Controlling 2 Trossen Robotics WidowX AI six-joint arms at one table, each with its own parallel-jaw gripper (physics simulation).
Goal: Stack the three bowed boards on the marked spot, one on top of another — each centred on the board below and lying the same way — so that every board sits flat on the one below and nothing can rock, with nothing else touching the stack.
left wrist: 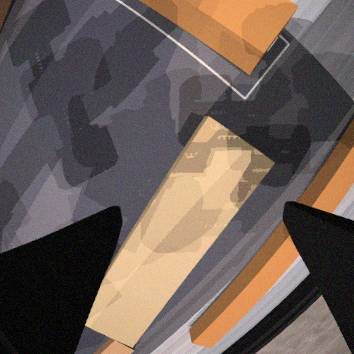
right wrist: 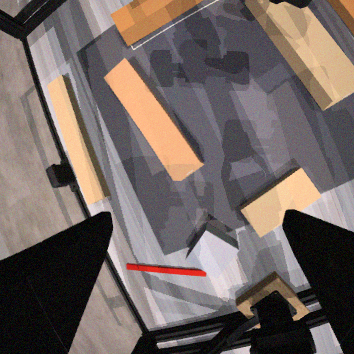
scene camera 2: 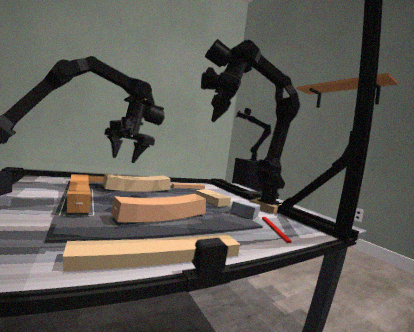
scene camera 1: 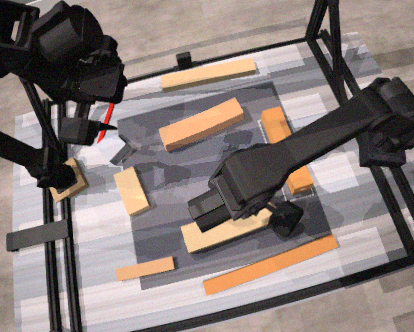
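Pixels of known places: left gripper, fingertip midpoint: [left wrist: 202, 212] [scene camera 2: 123, 160]; right gripper, fingertip midpoint: [right wrist: 198, 219] [scene camera 2: 214, 117] [scene camera 1: 120, 107]; left arm's base, link origin: [scene camera 1: 386, 143]; right arm's base, link origin: [right wrist: 272, 309] [scene camera 2: 268, 201] [scene camera 1: 64, 179].
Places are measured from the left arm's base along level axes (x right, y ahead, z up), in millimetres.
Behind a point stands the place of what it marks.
Observation:
An orange bowed board [scene camera 1: 275, 122] @(z -5, x 29, y 298 mm) [scene camera 2: 79, 195] @(z -4, x 69, y 313 mm) [left wrist: 240, 37] @(z -3, x -135, y 247 mm) [right wrist: 135, 30] @(z -20, x 35, y 325 mm) lies in the white outline [left wrist: 200, 63] @(z -51, x -126, y 270 mm), partly hidden by the left arm in scene camera 1. A salmon bowed board [scene camera 1: 202, 125] @(z -9, x -1, y 496 mm) [scene camera 2: 160, 208] @(z -19, x 43, y 499 mm) [right wrist: 152, 120] @(z -8, x 4, y 509 mm) lies apart on the dark mat. A pale yellow bowed board [scene camera 1: 220, 235] @(z -8, x -290, y 406 mm) [scene camera 2: 137, 183] @(z -22, x -223, y 391 mm) [left wrist: 175, 225] @(z -9, x -241, y 364 mm) [right wrist: 310, 55] @(z -8, x -261, y 427 mm) lies on the mat near the orange strip. My left gripper [scene camera 2: 125, 158] @(z 55, x -217, y 335 mm) [left wrist: 202, 212] @(z 55, x -217, y 335 mm) is open and empty, above the pale board, its fingers showing either side of it in the left wrist view. My right gripper [right wrist: 198, 219] @(z 230, x -104, y 617 mm) is open and empty, high above the table.
A long pale plank [scene camera 1: 207, 74] @(z -33, x 194, y 514 mm) [scene camera 2: 150, 252] @(z -34, x 231, y 501 mm) lies along one table edge, an orange strip [scene camera 1: 270, 265] @(z -33, x -342, y 279 mm) [left wrist: 250, 285] @(z -32, x -358, y 334 mm) along the opposite one. A small salmon strip [scene camera 1: 145, 269] @(z -36, x -397, y 580 mm), pale block [scene camera 1: 131, 191] @(z -24, x -209, y 657 mm) [right wrist: 280, 202] @(z -24, x -205, y 661 mm), grey block [scene camera 2: 245, 209] @(z -28, x -53, y 739 mm) and red stick [scene camera 2: 276, 229] @(z -51, x 34, y 805 mm) [right wrist: 165, 270] @(z -51, x 13, y 808 mm) lie around.

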